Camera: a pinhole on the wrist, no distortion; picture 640 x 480 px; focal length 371.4 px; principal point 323.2 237.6 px. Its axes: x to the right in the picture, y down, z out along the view. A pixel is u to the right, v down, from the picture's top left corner.
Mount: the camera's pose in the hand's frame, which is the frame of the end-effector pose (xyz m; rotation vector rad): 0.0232 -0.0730 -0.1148 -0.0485 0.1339 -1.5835
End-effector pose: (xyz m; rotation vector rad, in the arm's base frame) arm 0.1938 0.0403 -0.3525 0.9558 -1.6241 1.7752
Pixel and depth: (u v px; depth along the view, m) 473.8 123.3 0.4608
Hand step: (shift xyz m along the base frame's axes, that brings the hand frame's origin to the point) 0.3126 -0.3059 0.1231
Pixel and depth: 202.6 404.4 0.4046
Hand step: -0.1400 -0.2912 0.1865
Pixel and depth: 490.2 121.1 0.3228
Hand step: 0.2397 -0.1756 0.1111
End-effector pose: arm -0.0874 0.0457 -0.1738 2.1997 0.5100 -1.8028
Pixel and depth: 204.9 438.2 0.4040
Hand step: -0.1756 -0.1052 -0.3376
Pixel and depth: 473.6 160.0 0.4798
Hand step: -0.4498 0.1150 -0.0413
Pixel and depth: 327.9 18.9 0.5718
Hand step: -0.5250 -0.1287 0.1440
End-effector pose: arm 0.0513 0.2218 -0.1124 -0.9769 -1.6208 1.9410
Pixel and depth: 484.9 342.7 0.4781
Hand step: -0.4195 -0.0035 0.2712
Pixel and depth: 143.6 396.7 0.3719
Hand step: -0.3228 -0.0209 -0.1196
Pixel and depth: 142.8 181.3 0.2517
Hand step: -0.1151 -0.0935 -0.0283
